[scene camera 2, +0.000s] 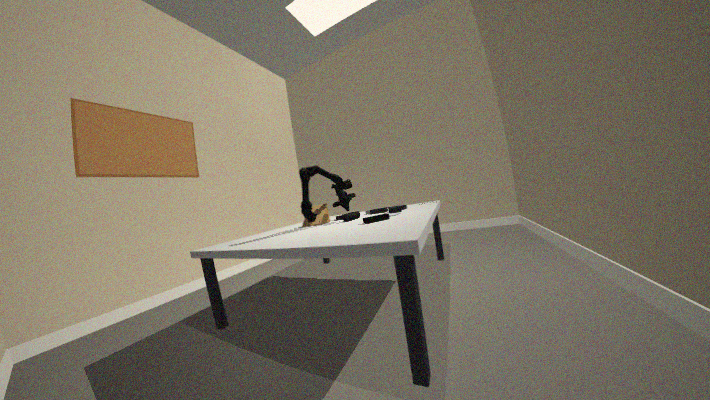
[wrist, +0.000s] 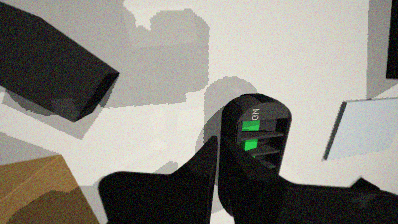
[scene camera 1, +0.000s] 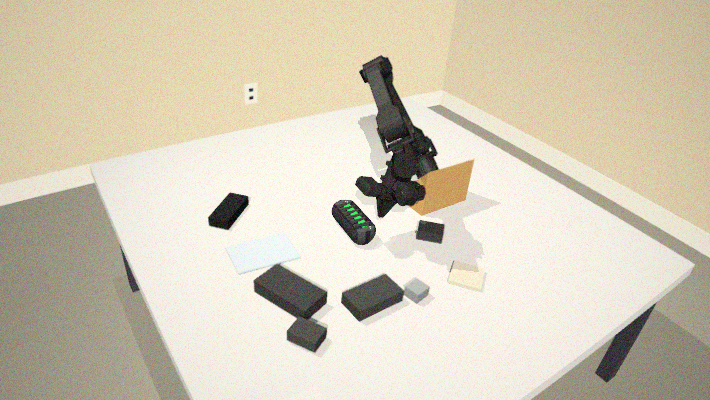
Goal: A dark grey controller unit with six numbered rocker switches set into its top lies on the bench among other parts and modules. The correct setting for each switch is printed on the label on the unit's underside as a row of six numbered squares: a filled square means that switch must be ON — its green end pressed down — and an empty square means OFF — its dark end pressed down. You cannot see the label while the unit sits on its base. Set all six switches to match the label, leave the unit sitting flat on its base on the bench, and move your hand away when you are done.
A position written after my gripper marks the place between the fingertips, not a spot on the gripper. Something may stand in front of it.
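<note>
Scene camera 1 gives me a cream tile [scene camera 1: 464,275], a pale blue plate [scene camera 1: 276,249] and my gripper [scene camera 1: 380,216], which is shut and holds nothing. In the wrist view I find my gripper again [wrist: 219,141], while the cream tile is out of frame in the wrist view.
</note>
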